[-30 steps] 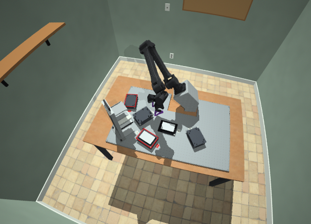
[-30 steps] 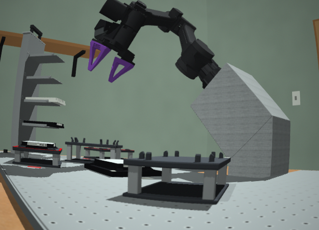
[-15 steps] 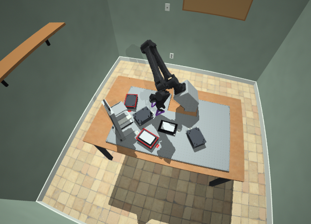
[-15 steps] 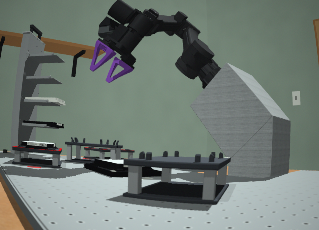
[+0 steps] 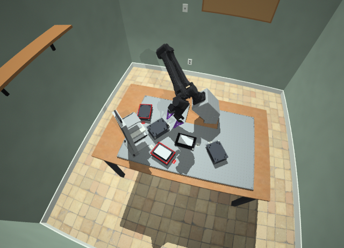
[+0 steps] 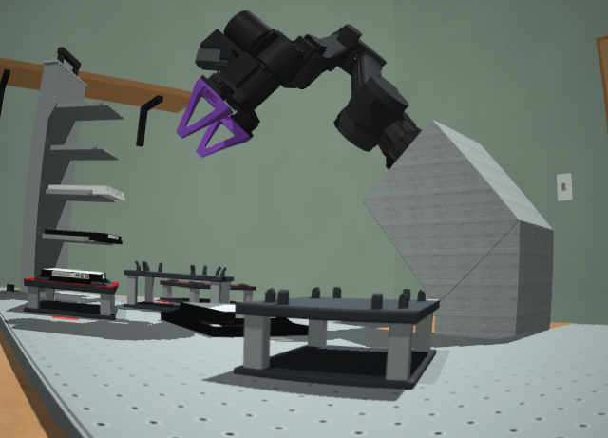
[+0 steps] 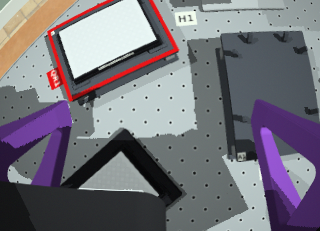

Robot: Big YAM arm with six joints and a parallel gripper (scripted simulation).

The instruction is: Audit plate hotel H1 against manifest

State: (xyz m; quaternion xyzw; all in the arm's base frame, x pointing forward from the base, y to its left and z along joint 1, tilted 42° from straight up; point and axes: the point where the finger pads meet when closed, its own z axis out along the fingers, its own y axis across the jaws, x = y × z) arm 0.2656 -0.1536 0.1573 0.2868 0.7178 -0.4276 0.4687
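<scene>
My hand is 260 mm to the left of the white well plate, 60 mm above it and 50 mm short of it. The rest, counted from my hand: flat black nest (240 mm below, 120 mm to the left, 20 mm ahead); then regrip nest (190 mm below, 120 mm to the right, 80 mm behind); then RG deck label (250 mm below, 140 mm behind, 40 mm to the right).
</scene>
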